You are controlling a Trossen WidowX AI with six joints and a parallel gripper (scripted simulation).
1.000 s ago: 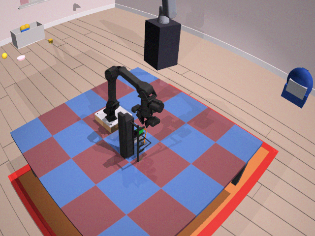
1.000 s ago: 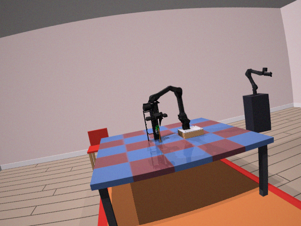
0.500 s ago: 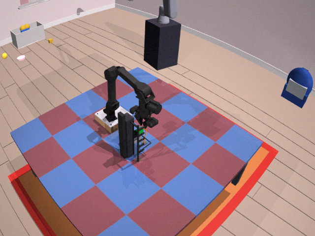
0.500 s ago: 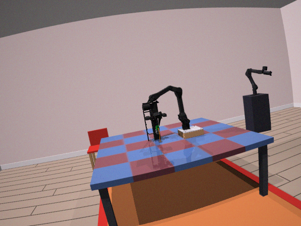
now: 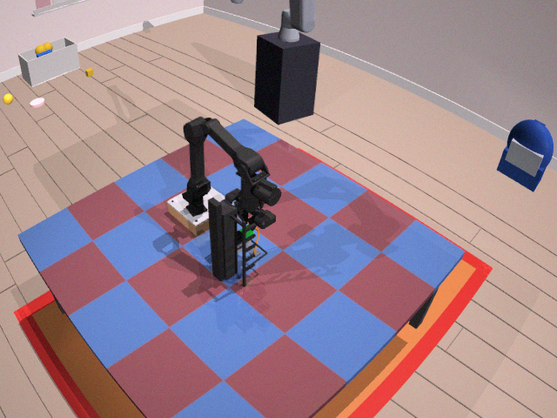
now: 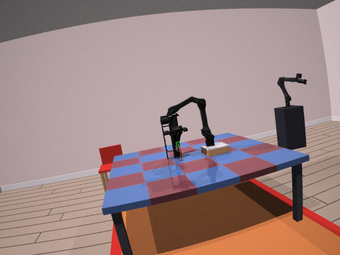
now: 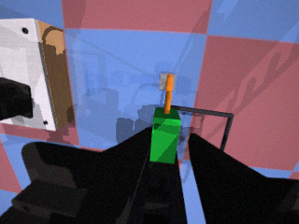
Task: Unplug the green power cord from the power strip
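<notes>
The green plug lies 10 mm ahead of my gripper tip, 30 mm to the right of it and 10 mm below it. Also, from my gripper tip: thin black rack (100 mm ahead, 80 mm to the right); then black power strip (20 mm ahead, 110 mm to the right).
</notes>
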